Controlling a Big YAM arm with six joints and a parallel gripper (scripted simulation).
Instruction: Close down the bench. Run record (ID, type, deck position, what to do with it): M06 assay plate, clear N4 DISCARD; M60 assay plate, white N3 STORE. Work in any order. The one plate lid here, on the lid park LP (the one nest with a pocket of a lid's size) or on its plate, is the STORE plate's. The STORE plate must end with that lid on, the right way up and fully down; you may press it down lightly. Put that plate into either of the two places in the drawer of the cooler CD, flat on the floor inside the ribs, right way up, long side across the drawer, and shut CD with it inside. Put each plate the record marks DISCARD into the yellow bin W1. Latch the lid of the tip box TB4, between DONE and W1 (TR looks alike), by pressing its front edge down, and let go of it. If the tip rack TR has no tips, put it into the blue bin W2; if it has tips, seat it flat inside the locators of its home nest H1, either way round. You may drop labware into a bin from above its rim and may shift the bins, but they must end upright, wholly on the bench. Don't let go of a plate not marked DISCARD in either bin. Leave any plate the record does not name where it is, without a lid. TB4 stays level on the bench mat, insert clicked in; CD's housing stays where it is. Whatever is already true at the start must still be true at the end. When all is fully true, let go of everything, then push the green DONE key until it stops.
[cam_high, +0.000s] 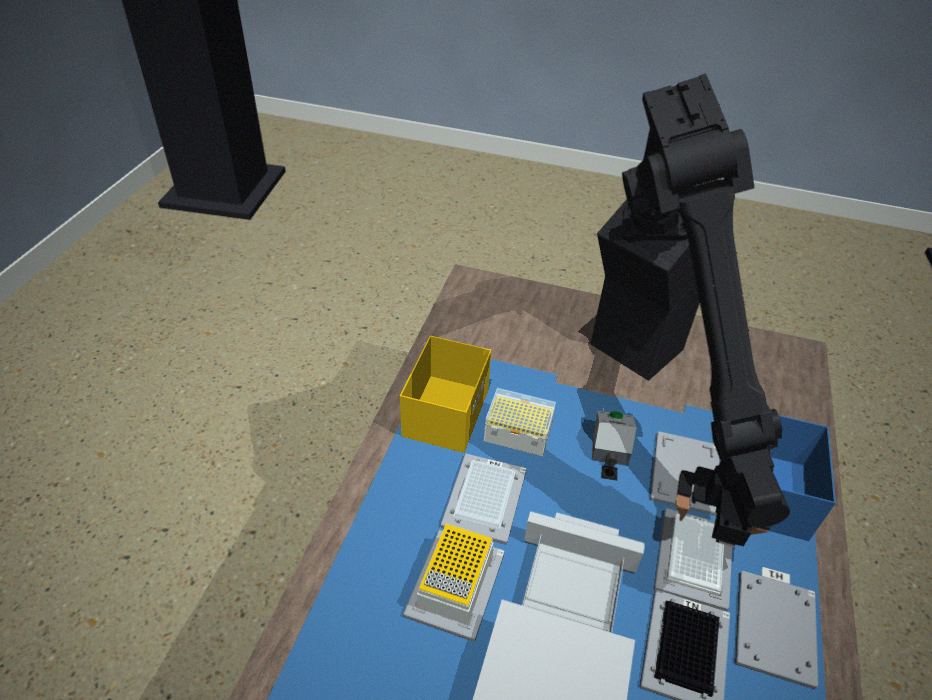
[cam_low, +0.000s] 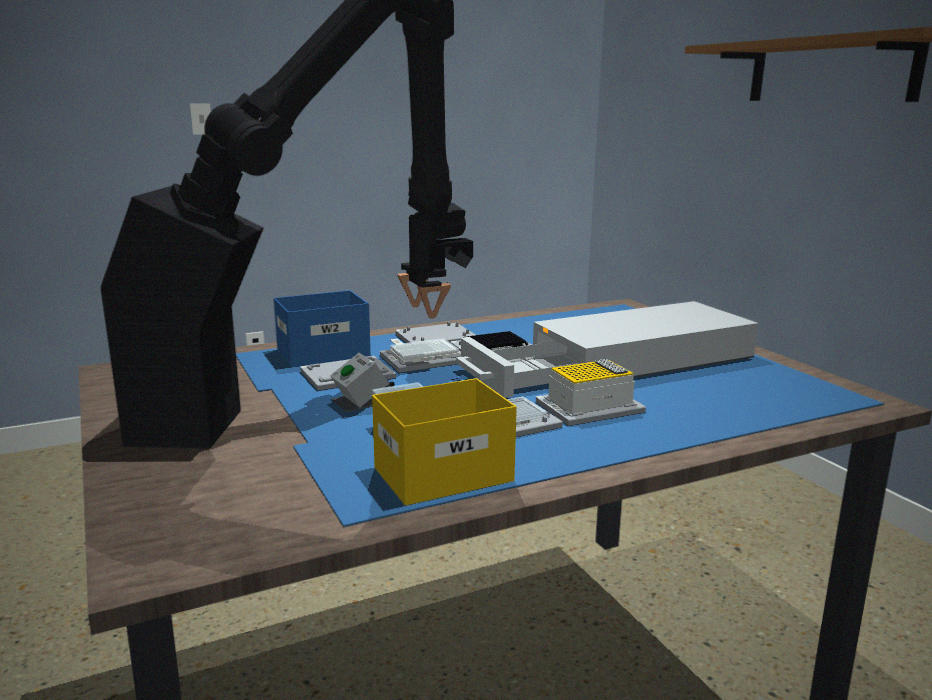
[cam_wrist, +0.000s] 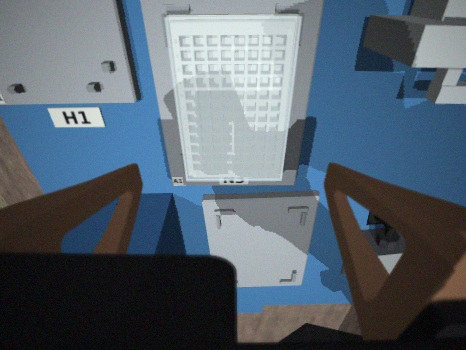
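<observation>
My hand is 9 cm above the clear plate lid. Also, from my hand: white assay plate (9 cm below); nest N3 (11 cm below); black plate (17 cm ahead, 2 cm to the right, 9 cm below).
</observation>
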